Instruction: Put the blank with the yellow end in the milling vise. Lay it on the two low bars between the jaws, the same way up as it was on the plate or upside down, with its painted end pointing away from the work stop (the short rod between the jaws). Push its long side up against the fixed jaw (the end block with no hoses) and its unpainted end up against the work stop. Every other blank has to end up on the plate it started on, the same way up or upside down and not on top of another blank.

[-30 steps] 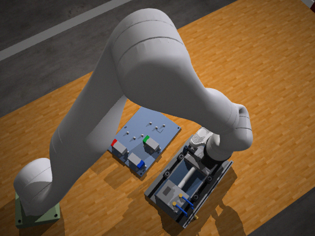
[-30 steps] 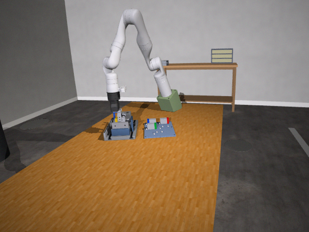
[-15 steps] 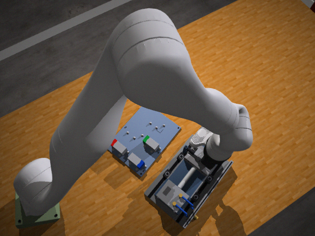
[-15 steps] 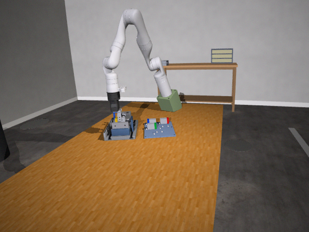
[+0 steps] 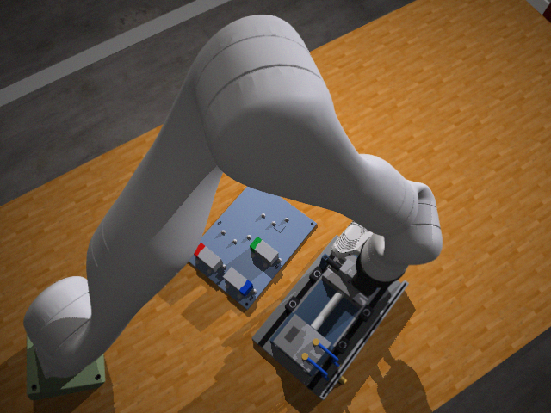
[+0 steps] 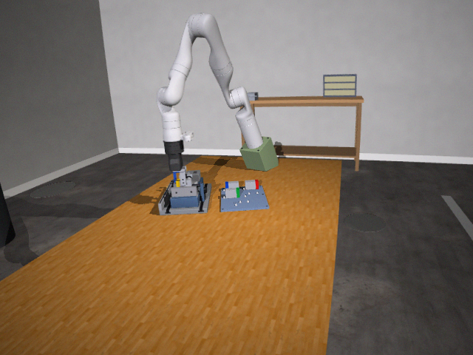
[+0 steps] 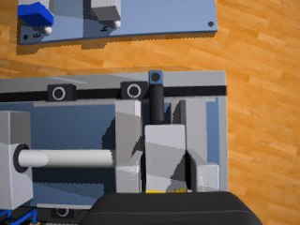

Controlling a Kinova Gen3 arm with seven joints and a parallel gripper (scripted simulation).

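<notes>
Now: the yellow-ended blank 2 cm below my hand. From my hand the other things lie so: moving jaw: 3 cm behind, 1 cm to the right, 4 cm below; dark work stop: 2 cm behind, 4 cm to the left, 3 cm below; fixed jaw: 2 cm ahead, 1 cm to the left, 4 cm below.
</notes>
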